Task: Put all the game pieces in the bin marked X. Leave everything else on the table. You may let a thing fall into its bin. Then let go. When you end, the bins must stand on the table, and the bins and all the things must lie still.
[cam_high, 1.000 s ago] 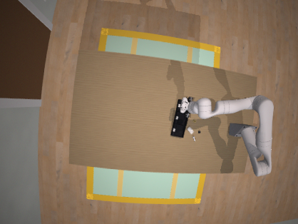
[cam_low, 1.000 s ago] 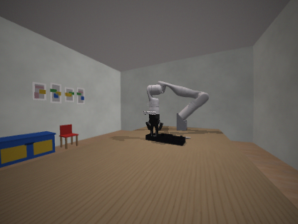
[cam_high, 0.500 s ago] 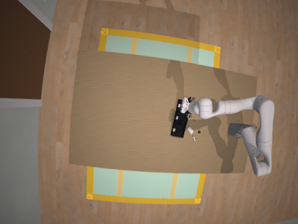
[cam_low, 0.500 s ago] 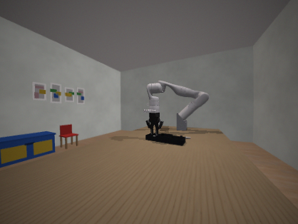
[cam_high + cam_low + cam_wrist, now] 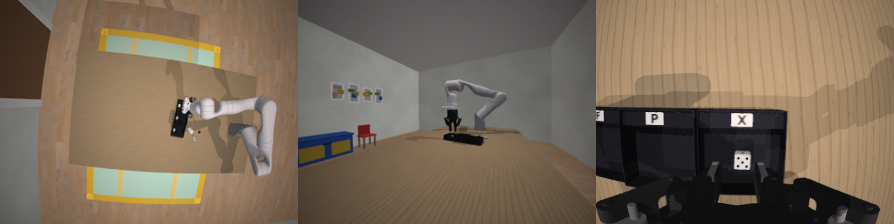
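Now: hand 5 cm above the white die. The rest, counted from my hand: yellow ring 9 cm behind, 9 cm to the left, 6 cm below; then joined black bins 2 cm ahead, 8 cm to the left, 5 cm below; then white domino 6 cm behind, 16 cm to the left, 6 cm below.
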